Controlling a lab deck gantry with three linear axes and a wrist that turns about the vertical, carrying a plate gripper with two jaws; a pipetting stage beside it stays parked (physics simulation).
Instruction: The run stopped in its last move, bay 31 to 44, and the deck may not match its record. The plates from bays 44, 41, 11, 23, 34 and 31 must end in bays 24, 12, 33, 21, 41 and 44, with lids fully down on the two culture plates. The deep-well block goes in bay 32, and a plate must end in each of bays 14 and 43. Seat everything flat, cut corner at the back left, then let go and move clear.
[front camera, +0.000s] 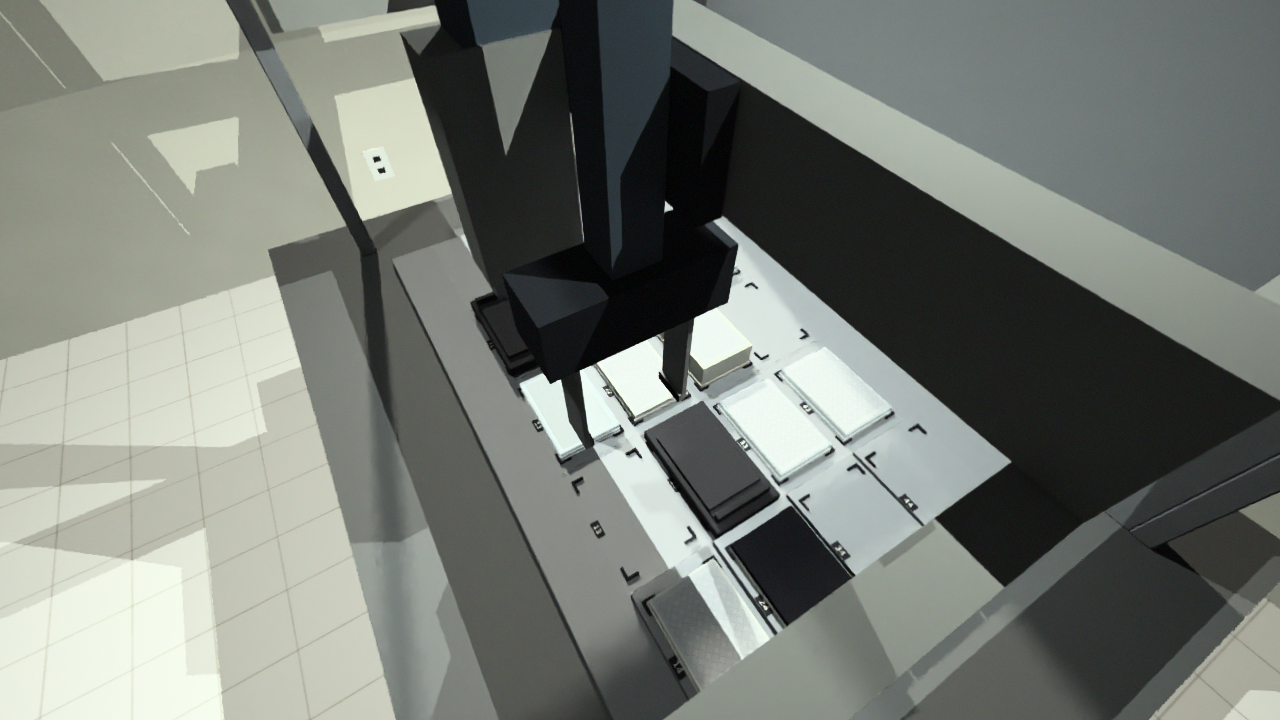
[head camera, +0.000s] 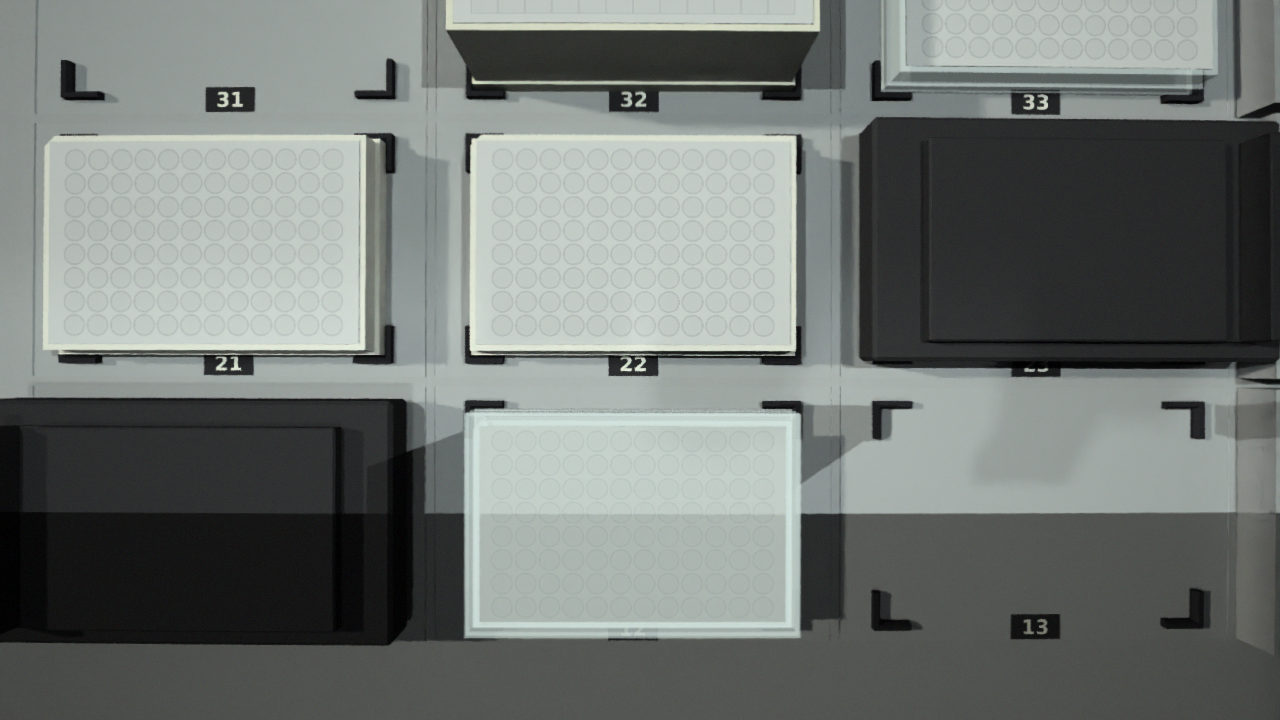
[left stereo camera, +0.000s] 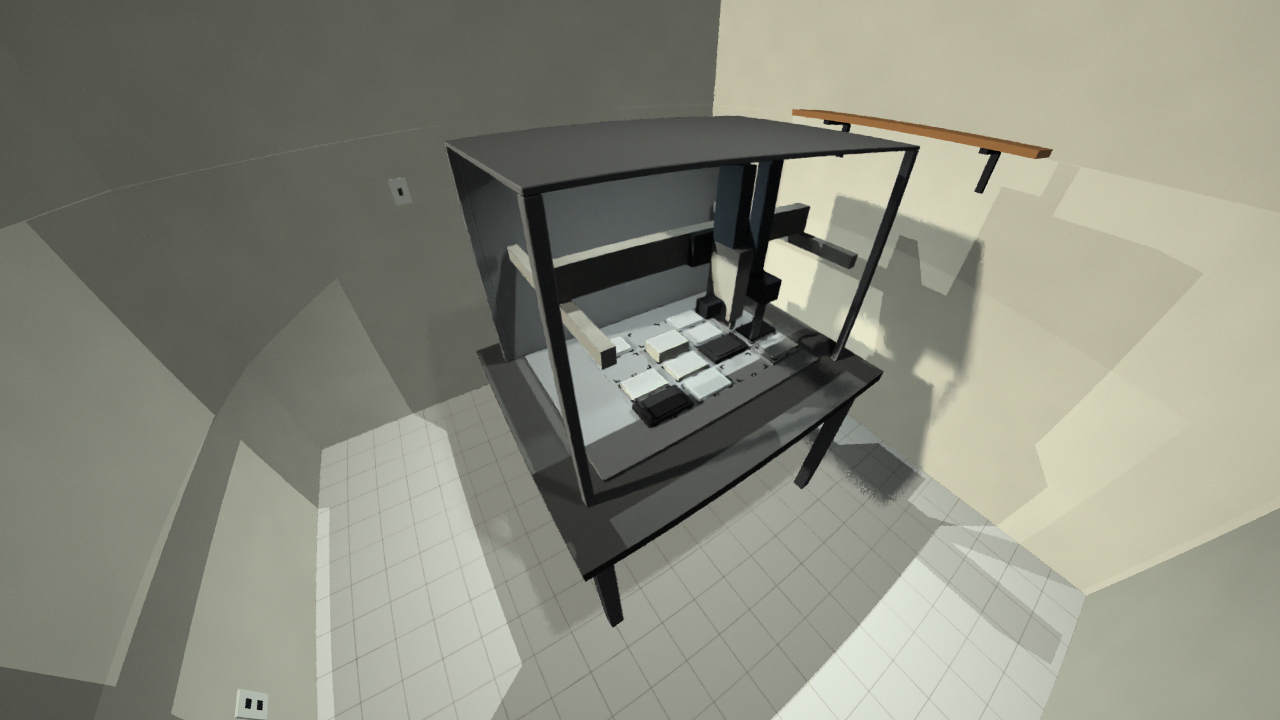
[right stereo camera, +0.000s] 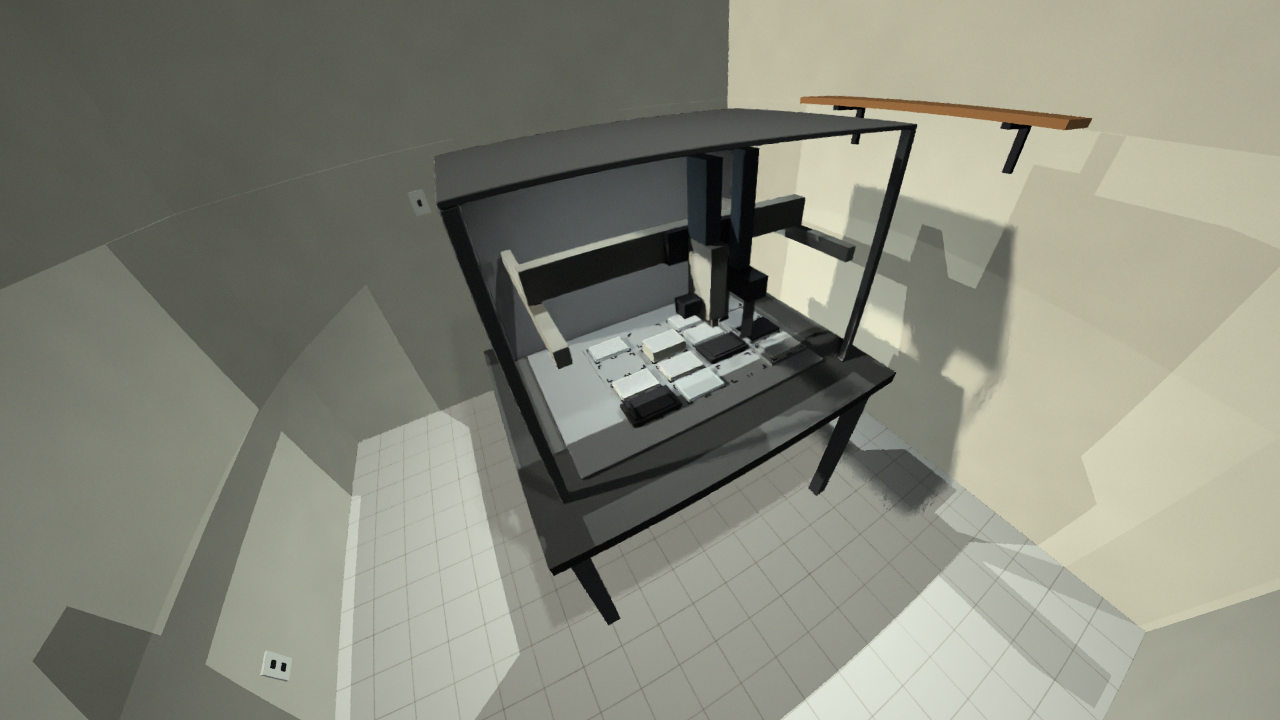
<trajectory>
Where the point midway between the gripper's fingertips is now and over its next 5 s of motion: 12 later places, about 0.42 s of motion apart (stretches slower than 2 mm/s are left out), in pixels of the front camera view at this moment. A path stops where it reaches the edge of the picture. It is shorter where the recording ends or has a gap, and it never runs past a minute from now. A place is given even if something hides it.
My gripper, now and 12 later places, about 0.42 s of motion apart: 628, 409; 648, 399; 727, 359; 782, 331; 792, 352; 844, 460; 897, 520; 893, 528; 815, 584; 722, 652; 712, 659; 768, 618; 878, 538
</trajectory>
